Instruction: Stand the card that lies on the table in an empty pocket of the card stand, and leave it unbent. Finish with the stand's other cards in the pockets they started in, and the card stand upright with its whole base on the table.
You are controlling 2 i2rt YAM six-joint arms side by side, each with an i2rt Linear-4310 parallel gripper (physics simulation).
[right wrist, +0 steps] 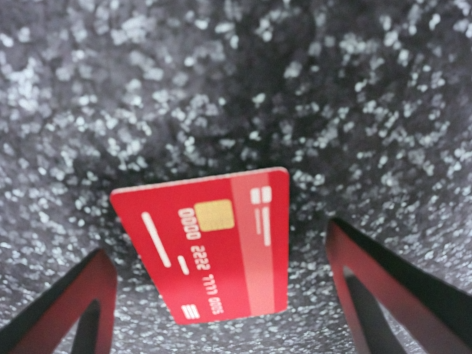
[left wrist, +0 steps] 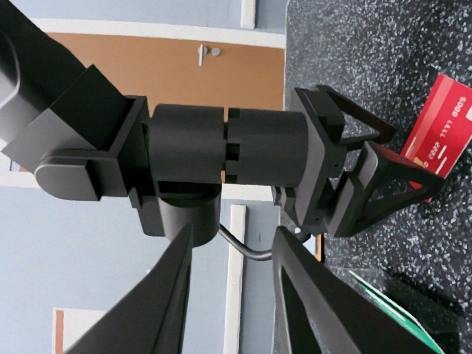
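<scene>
The red card lies on the speckled table and looks flat and unbent. My right gripper is open; in the right wrist view its fingers stand on either side of the card, apart from it. In the left wrist view one of its fingers covers part of the card. My left gripper is partly open and empty, away from the card. The clear card stand shows in part at the lower right of the left wrist view, holding a green card. Its pockets and base cannot be made out.
The right arm crosses the middle of the left wrist view. The speckled table ends at an edge, with a brown door and blue-grey wall beyond. A small piece of an orange-edged object shows behind the right gripper, near the stand.
</scene>
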